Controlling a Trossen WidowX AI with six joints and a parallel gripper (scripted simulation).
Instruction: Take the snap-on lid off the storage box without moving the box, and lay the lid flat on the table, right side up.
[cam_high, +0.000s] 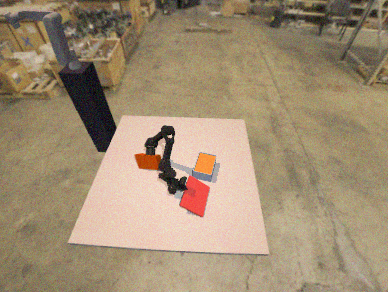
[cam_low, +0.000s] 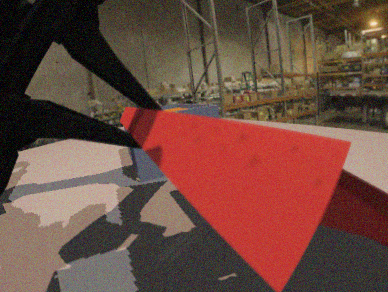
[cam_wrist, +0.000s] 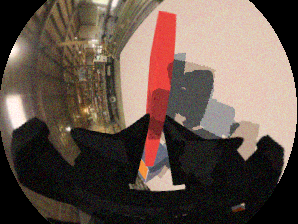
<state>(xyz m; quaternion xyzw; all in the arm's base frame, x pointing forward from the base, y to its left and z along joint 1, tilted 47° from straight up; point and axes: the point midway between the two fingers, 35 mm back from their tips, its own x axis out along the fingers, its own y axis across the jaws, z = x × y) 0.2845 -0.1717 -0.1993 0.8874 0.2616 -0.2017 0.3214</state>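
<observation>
My gripper tip is 7 cm short of the red lid, 1 cm to the left of it and 4 cm above it. Also, from my gripper tip: blue-grey storage box: 13 cm ahead, 26 cm to the left, 6 cm below.
</observation>
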